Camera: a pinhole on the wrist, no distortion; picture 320 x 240 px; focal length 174.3 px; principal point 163.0 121.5 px. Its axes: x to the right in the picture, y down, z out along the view. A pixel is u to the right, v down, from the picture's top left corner.
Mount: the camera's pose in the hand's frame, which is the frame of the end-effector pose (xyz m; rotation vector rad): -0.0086 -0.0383 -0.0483 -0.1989 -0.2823 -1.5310
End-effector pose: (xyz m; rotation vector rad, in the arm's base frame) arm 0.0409 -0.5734 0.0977 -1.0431 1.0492 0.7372
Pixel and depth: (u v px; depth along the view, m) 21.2 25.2 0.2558
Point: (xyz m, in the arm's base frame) -0.1806 -0.3759 0.1966
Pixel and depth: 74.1 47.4 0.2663
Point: -0.1028 -0.3674 0.1949
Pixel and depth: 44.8 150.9 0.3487
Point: -0.1378 -0.2682 0.0067
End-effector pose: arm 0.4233 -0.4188 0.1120 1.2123 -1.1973 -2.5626
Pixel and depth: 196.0 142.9 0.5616
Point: 0.0392 -0.1277 0.3167
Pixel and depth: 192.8 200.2 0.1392
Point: 0.3312 -0.3652 0.1078
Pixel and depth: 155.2 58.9 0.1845
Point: 0.3934 -0.3285 0.2284
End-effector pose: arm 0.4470 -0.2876 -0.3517 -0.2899 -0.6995 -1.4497
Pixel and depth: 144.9 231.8 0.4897
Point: 0.4928 -0.2423 0.1703
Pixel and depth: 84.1 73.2 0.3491
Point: 0.5979 -0.0229 -0.2004
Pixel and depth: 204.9 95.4 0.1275
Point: 0.3983 -0.2166 -0.3160
